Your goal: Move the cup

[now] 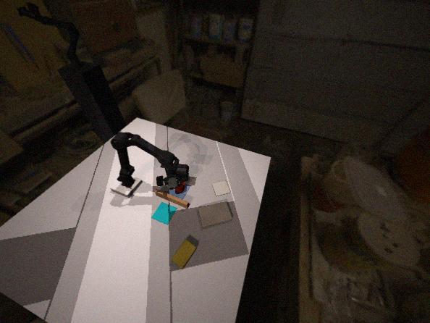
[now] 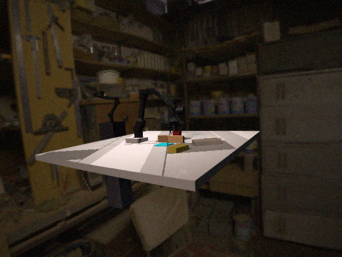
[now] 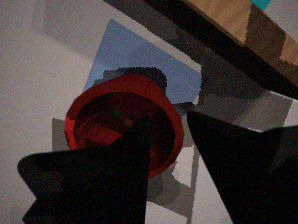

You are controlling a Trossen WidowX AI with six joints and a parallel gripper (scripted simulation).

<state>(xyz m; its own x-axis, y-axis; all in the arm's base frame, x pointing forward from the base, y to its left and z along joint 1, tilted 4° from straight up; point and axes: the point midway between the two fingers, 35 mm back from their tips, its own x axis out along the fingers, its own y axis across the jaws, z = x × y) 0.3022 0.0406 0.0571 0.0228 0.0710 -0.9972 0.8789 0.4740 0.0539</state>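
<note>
The red cup lies 3 cm ahead of my gripper tip, 1 cm to the left of it and 1 cm below it. The rest, counted from my gripper tip: cyan pad (17 cm to the right, 6 cm below); wooden block (8 cm to the right, 3 cm below, 1 cm ahead); blue pad (6 cm below, 3 cm ahead, 1 cm to the left).
</note>
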